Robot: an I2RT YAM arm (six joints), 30 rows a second.
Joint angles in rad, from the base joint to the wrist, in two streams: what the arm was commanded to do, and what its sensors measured. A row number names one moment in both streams.
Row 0, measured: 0.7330, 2.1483, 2.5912, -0.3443, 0.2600, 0.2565
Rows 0 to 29, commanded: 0.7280, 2.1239, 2.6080, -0.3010, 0.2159, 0.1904; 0.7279, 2.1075, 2.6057, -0.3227, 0.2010, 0.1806; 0.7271, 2.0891, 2.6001, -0.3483, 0.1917, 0.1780; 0.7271, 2.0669, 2.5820, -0.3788, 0.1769, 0.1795; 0.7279, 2.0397, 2.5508, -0.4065, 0.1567, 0.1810; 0.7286, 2.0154, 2.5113, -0.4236, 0.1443, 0.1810; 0.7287, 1.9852, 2.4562, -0.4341, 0.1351, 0.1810; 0.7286, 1.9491, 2.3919, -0.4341, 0.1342, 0.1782; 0.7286, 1.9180, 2.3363, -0.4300, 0.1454, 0.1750; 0.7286, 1.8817, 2.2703, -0.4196, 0.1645, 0.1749; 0.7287, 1.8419, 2.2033, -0.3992, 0.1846, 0.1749; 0.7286, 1.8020, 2.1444, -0.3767, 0.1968, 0.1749; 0.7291, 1.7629, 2.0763, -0.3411, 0.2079, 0.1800; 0.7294, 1.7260, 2.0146, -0.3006, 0.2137, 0.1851; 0.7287, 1.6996, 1.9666, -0.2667, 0.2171, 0.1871; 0.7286, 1.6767, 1.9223, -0.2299, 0.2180, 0.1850; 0.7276, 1.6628, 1.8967, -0.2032, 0.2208, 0.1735; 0.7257, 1.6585, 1.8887, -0.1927, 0.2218, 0.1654; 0.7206, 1.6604, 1.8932, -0.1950, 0.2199, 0.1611; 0.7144, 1.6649, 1.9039, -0.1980, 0.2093, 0.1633; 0.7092, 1.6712, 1.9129, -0.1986, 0.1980, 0.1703; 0.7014, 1.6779, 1.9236, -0.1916, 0.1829, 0.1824; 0.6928, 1.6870, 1.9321, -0.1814, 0.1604, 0.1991; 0.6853, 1.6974, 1.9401, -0.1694, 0.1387, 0.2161; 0.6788, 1.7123, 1.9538, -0.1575, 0.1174, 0.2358; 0.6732, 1.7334, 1.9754, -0.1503, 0.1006, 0.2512; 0.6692, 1.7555, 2.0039, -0.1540, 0.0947, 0.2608; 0.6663, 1.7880, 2.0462, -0.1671, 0.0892, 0.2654; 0.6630, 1.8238, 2.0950, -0.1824, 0.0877, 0.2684; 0.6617, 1.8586, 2.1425, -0.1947, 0.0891, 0.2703
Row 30, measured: 0.6708, 1.7840, 2.0529, -0.1913, 0.1242, 0.2329
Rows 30 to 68, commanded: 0.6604, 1.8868, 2.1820, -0.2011, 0.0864, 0.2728; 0.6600, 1.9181, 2.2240, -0.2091, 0.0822, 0.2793; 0.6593, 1.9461, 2.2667, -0.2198, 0.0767, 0.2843; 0.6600, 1.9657, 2.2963, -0.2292, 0.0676, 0.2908; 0.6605, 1.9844, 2.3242, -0.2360, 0.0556, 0.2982; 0.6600, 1.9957, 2.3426, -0.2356, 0.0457, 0.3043; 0.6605, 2.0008, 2.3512, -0.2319, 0.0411, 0.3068; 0.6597, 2.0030, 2.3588, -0.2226, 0.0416, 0.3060; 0.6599, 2.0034, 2.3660, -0.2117, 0.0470, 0.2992; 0.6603, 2.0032, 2.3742, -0.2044, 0.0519, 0.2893; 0.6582, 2.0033, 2.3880, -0.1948, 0.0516, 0.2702; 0.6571, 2.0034, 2.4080, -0.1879, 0.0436, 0.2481; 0.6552, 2.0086, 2.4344, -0.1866, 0.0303, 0.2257; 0.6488, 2.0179, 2.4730, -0.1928, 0.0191, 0.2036; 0.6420, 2.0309, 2.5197, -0.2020, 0.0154, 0.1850; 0.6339, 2.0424, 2.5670, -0.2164, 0.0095, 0.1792; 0.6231, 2.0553, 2.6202, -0.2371, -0.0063, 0.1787; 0.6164, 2.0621, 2.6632, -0.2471, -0.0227, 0.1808; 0.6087, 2.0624, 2.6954, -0.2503, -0.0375, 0.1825; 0.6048, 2.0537, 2.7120, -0.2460, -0.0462, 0.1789; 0.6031, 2.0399, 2.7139, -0.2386, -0.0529, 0.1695; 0.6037, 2.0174, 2.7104, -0.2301, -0.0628, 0.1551; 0.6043, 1.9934, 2.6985, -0.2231, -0.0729, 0.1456; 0.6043, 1.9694, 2.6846, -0.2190, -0.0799, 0.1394; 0.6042, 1.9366, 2.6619, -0.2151, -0.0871, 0.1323; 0.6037, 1.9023, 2.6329, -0.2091, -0.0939, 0.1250; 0.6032, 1.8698, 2.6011, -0.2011, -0.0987, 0.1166; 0.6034, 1.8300, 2.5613, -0.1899, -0.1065, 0.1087; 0.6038, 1.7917, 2.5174, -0.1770, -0.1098, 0.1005; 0.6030, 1.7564, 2.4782, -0.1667, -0.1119, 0.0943; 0.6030, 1.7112, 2.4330, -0.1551, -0.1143, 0.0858; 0.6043, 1.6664, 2.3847, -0.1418, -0.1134, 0.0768; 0.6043, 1.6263, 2.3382, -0.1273, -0.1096, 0.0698; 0.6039, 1.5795, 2.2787, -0.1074, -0.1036, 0.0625; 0.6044, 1.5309, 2.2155, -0.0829, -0.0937, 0.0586; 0.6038, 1.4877, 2.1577, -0.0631, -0.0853, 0.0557; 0.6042, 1.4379, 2.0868, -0.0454, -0.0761, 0.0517; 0.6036, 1.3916, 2.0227, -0.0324, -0.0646, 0.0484; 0.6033, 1.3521, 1.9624, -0.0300, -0.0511, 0.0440
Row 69, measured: 0.6067, 1.4693, 2.0266, -0.2974, -0.0837, 0.0666
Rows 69 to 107, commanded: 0.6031, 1.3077, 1.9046, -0.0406, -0.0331, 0.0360; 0.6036, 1.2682, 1.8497, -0.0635, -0.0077, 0.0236; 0.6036, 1.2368, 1.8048, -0.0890, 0.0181, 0.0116; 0.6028, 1.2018, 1.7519, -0.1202, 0.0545, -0.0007; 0.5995, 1.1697, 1.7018, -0.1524, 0.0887, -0.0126; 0.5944, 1.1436, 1.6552, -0.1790, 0.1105, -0.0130; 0.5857, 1.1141, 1.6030, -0.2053, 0.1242, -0.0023; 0.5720, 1.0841, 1.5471, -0.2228, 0.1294, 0.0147; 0.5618, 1.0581, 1.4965, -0.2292, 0.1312, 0.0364; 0.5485, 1.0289, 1.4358, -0.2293, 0.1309, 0.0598; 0.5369, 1.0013, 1.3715, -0.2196, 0.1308, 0.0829; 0.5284, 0.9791, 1.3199, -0.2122, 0.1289, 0.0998; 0.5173, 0.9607, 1.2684, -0.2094, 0.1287, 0.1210; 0.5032, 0.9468, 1.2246, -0.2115, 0.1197, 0.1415; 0.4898, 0.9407, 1.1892, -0.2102, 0.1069, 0.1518; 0.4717, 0.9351, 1.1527, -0.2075, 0.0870, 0.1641; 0.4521, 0.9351, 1.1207, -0.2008, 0.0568, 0.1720; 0.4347, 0.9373, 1.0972, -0.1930, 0.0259, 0.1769; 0.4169, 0.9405, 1.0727, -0.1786, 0.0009, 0.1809; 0.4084, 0.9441, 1.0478, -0.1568, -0.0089, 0.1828; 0.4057, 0.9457, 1.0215, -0.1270, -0.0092, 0.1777; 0.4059, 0.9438, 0.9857, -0.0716, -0.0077, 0.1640; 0.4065, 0.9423, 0.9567, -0.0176, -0.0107, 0.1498; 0.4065, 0.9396, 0.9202, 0.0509, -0.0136, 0.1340; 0.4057, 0.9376, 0.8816, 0.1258, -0.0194, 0.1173; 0.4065, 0.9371, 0.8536, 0.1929, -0.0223, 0.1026; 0.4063, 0.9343, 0.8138, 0.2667, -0.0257, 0.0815; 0.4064, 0.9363, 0.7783, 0.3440, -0.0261, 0.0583; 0.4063, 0.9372, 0.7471, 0.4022, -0.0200, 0.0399; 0.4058, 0.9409, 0.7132, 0.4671, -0.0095, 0.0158; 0.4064, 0.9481, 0.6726, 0.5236, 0.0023, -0.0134; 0.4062, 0.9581, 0.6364, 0.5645, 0.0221, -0.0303; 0.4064, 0.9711, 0.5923, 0.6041, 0.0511, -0.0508; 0.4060, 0.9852, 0.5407, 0.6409, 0.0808, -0.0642; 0.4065, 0.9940, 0.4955, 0.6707, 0.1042, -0.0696; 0.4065, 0.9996, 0.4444, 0.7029, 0.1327, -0.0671; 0.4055, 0.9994, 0.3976, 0.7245, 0.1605, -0.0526; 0.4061, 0.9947, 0.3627, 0.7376, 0.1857, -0.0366; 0.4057, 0.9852, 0.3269, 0.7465, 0.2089, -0.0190
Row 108, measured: 0.4110, 0.9958, 0.3859, 0.5476, 0.0811, -0.0185
